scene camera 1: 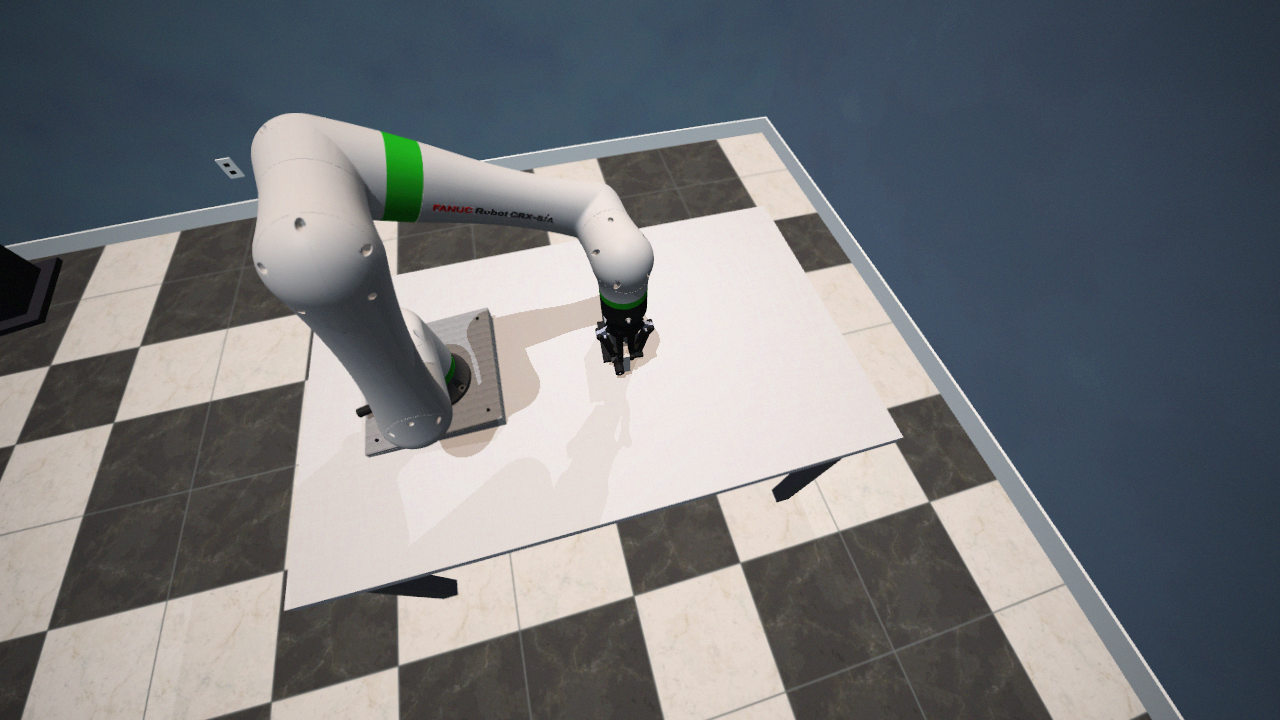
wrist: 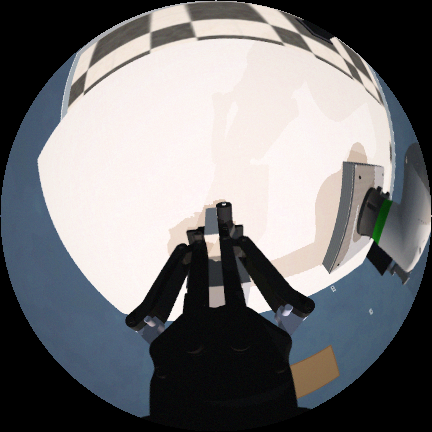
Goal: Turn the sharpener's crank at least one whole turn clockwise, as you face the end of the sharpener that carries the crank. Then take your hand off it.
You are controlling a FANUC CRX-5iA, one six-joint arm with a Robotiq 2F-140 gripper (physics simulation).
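Where they show: gripper, fingertip midpoint: [scene camera 1: 626,366] [wrist: 211,216]; arm's base, link origin: [wrist: 366,210].
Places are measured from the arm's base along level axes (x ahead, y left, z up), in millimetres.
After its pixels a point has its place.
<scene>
The sharpener is mostly hidden under my gripper. In the wrist view a narrow grey part of the sharpener [wrist: 211,218] sticks out past the fingers, and darker parts show between them. The crank's black round knob [wrist: 224,214] @(x 407, y -146, z 14 mm) stands just to the right of the grey part, by the right finger's tip. My gripper [wrist: 211,216] @(x 428, y -140, z -5 mm) [scene camera 1: 624,353] @(x 428, y -140, z -5 mm) is shut with nothing between its fingers. It points down at the sharpener, its tips close beside the knob; whether they touch it I cannot tell. In the scene view the gripper covers nearly all of the sharpener.
The white table [scene camera 1: 760,358] @(x 762, y -246, z -35 mm) [wrist: 125,150] @(x 528, y -296, z -36 mm) carries the robot's grey base plate [scene camera 1: 490,385] @(x 108, y -63, z 7 mm) [wrist: 340,220] @(x 134, y -11, z -16 mm) to the left in the scene view and to the right in the wrist view. The arm reaches over the table from there. Blue walls stand beyond the table.
</scene>
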